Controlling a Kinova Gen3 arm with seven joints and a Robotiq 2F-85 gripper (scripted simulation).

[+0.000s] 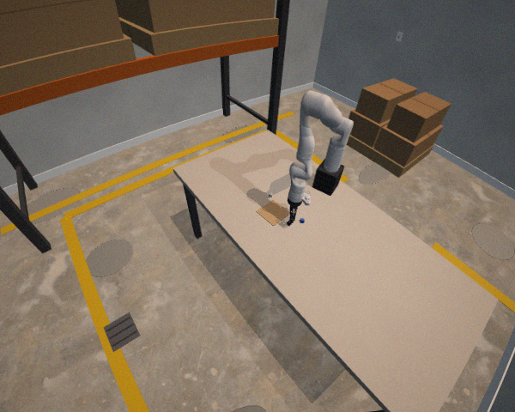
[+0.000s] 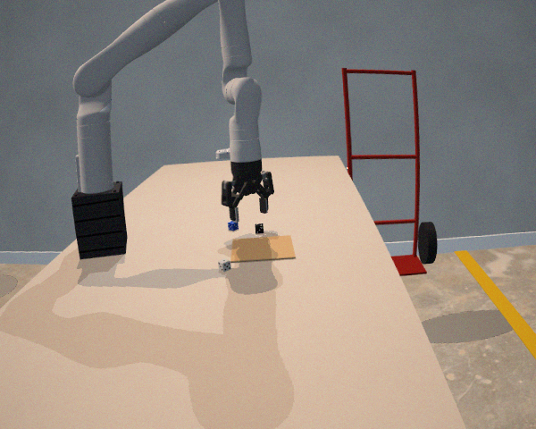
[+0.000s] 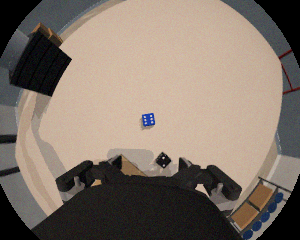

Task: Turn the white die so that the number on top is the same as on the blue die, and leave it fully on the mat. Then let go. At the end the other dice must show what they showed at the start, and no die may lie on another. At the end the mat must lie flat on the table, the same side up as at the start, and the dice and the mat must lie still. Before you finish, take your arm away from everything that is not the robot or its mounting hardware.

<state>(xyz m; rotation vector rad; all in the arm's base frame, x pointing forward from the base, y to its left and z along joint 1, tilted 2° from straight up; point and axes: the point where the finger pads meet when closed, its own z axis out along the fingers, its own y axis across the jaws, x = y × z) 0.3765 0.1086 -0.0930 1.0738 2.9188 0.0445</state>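
Now: hand 4 cm above the black die, 2 cm short of it and 1 cm to the right of it. Also, from my hand: tan mat 10 cm to the right, 5 cm below, 4 cm ahead; then blue die 5 cm behind, 4 cm to the left, 4 cm below; then white die 22 cm to the right, 4 cm below, 2 cm behind.
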